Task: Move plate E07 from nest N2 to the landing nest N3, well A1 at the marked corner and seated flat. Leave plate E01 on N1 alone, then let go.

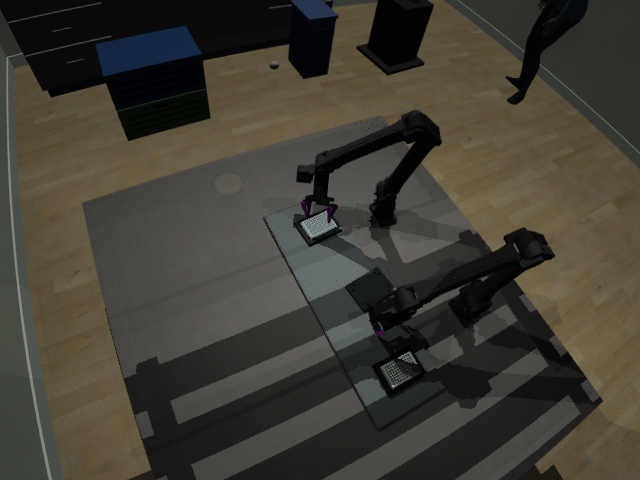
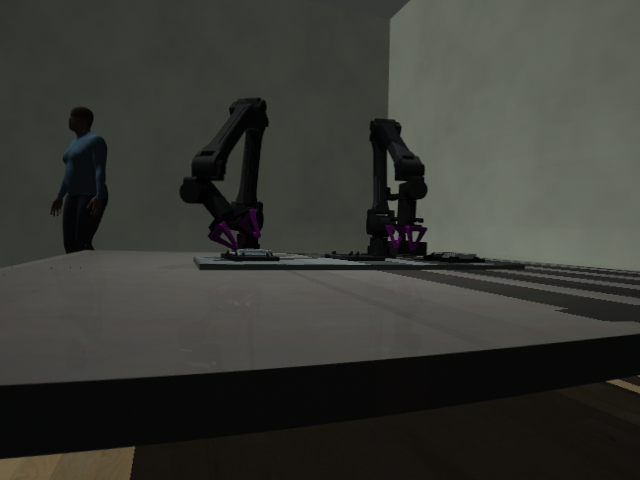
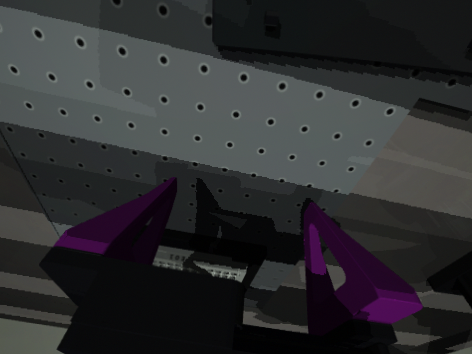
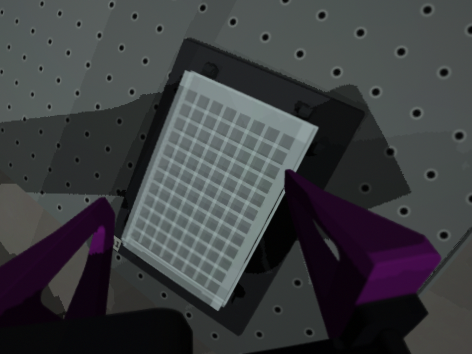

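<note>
A white gridded plate (image 1: 318, 225) (image 2: 253, 252) (image 4: 215, 185) lies roughly level on a black nest (image 1: 323, 238) (image 4: 345, 117); full seating cannot be told. My right gripper (image 1: 318, 218) (image 2: 247, 242) (image 4: 197, 191) is open, tilted above this plate, with nothing held. Another plate (image 1: 399, 370) (image 2: 457, 255) (image 3: 172, 256) with an upside-down label, apparently E01, lies on a second nest. My left gripper (image 1: 379, 333) (image 2: 405, 248) (image 3: 242, 196) is open and empty above the board, between that plate and a bare middle nest (image 1: 369, 289) (image 2: 356, 255) (image 3: 340, 30).
The nests stand on a perforated grey board (image 1: 315, 276) (image 2: 305, 264) (image 3: 190, 120) on a large table (image 1: 180, 248) (image 2: 155, 320). Short posts stand on the nests. Striped shadows cross the table. A person (image 1: 537, 51) (image 2: 82, 165) stands beyond it.
</note>
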